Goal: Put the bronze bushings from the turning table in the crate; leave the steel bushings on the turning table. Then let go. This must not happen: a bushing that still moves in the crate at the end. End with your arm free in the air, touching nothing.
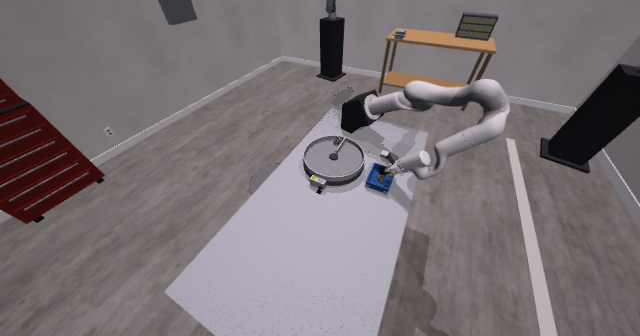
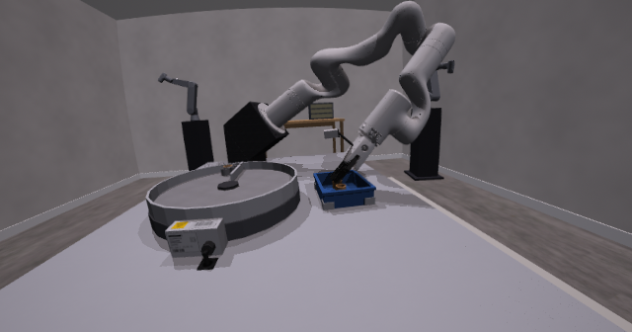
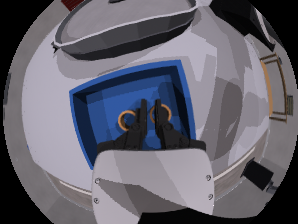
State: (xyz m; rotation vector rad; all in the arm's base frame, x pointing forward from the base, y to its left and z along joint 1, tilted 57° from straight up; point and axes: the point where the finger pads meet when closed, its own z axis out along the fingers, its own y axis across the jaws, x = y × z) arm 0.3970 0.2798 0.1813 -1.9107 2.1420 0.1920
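The blue crate lies 30 mm below my hand, 30 mm ahead of it and 10 mm to the left of it. From my hand the other things lie so: grey turning table 330 mm to the right, 100 mm ahead.
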